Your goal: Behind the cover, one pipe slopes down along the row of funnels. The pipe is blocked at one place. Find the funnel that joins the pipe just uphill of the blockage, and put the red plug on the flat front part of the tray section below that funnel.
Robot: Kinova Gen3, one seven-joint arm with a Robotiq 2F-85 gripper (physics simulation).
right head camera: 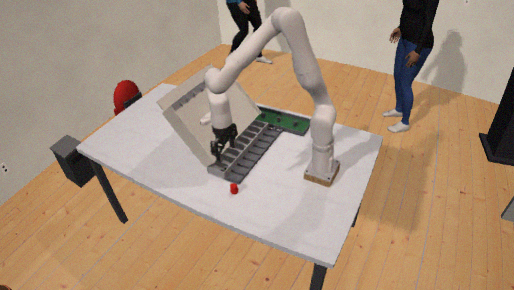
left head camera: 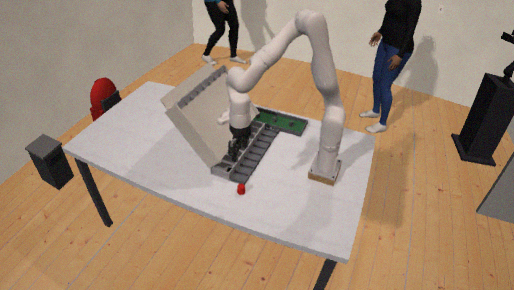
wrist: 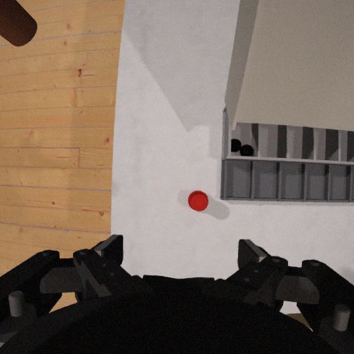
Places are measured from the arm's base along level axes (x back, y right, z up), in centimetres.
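Pixels of known places: gripper, between the fingertips: [right head camera: 226,154] [left head camera: 240,154]; arm's base, origin of its link: [right head camera: 322,166] [left head camera: 325,166].
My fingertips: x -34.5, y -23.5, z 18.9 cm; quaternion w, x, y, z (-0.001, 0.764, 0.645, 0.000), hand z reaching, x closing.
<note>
For each thing: its top centre in the pictures, then the offset to it from my fingertips. "*": a spot on its surface instead.
- red plug, centre of its top: [left head camera: 241,186] [right head camera: 233,185] dx -0.6, dy +3.1, dz -20.6 cm
- grey tray, a spot on its surface: [left head camera: 240,176] [right head camera: 236,176] * dx -3.3, dy +12.1, dz -23.9 cm
- beige cover, a spot on its surface: [right head camera: 185,125] * dx -24.7, dy +11.5, dz +1.5 cm
- green tray, a spot on its surface: [right head camera: 286,120] [left head camera: 281,120] * dx +7.2, dy +62.4, dz -24.2 cm
The red plug [left head camera: 241,189] [right head camera: 234,189] [wrist: 198,201] stands on the white table, just off the near end of the grey tray [left head camera: 240,176] [right head camera: 236,176] [wrist: 238,179]. My gripper [left head camera: 233,151] [right head camera: 224,146] [wrist: 180,250] is wide open and empty, above the tray's near end in the head views; the plug shows ahead of the fingers in the wrist view. The tray has a flat front row and a back row of sections. Two black balls [wrist: 246,150] lie in the back section at the near end. The beige cover [right head camera: 185,125] [wrist: 300,65] hides the pipe. Funnels [left head camera: 202,85] line its top.
A green tray [left head camera: 286,120] [right head camera: 286,120] with small pegs adjoins the grey tray's far end. The arm's base [left head camera: 325,175] [right head camera: 322,176] stands to the right. The slanted cover rises beside the arm's wrist. The table's edge runs left of the plug in the wrist view.
</note>
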